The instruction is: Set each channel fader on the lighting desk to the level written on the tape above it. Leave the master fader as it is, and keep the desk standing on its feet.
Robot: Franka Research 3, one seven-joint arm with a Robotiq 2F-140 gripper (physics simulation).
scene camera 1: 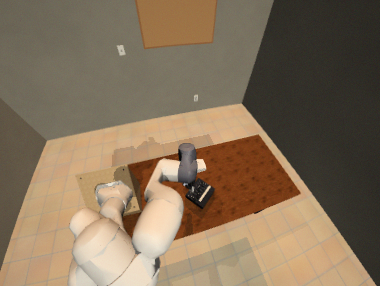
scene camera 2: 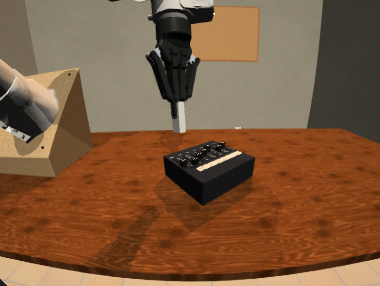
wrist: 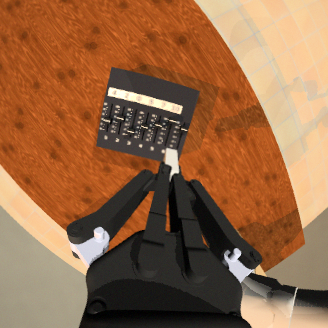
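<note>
The black lighting desk [scene camera 1: 196, 201] [scene camera 2: 227, 179] [wrist: 150, 84] stands upright on the table. Its pale tape [scene camera 2: 220, 161] [wrist: 145, 101] reads 4, 2, 0, 5, 7, 10 in the wrist view. There, fader 1 [wrist: 105, 120] and fader 2 [wrist: 119, 118] sit around mid-slot, fader 3 [wrist: 130, 131] is lowest, then fader 4 [wrist: 143, 127], fader 5 [wrist: 158, 124] and fader 6 [wrist: 172, 121] step upward. The master fader [wrist: 184, 129] is at the right edge. My gripper [scene camera 2: 178, 116] [wrist: 168, 156] is shut and empty, its white tip raised above the desk, apart from it.
The brown wooden table [scene camera 1: 250, 165] [scene camera 2: 300, 210] [wrist: 45, 100] extends around the desk. A tan slanted block [scene camera 1: 90, 185] [scene camera 2: 72, 132] stands at the left, with a pale robot part [scene camera 1: 114, 192] [scene camera 2: 35, 107] over it. The arm [scene camera 1: 159, 220] reaches across the table's left part.
</note>
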